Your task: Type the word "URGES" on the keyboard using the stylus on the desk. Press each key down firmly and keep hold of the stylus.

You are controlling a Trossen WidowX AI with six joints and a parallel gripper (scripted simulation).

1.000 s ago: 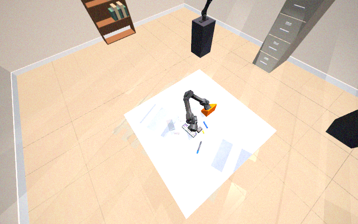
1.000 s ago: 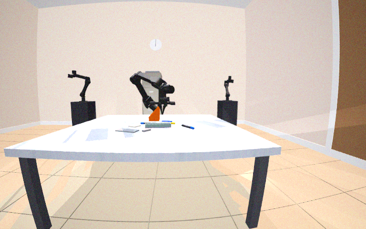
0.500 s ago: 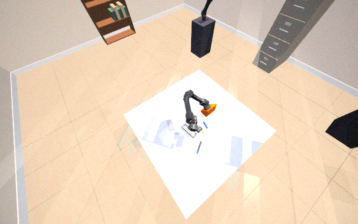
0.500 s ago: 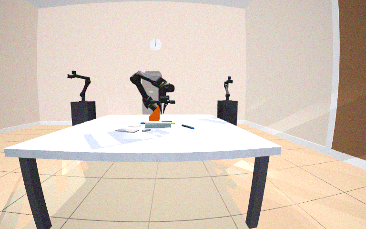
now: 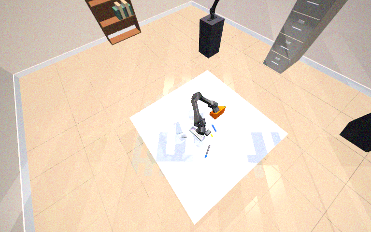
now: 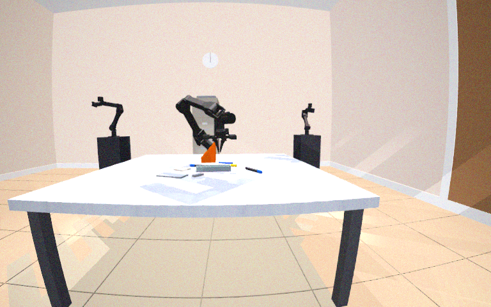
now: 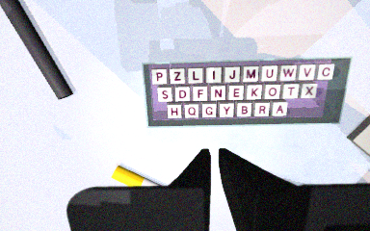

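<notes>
Now: gripper tip 170 mm past the blue stylus and 90 mm above it. From my gripper tip the other things lie so: yellow pen 90 mm behind, 60 mm to the left, 90 mm below; grey block 160 mm ahead, 100 mm to the right, 90 mm below.
</notes>
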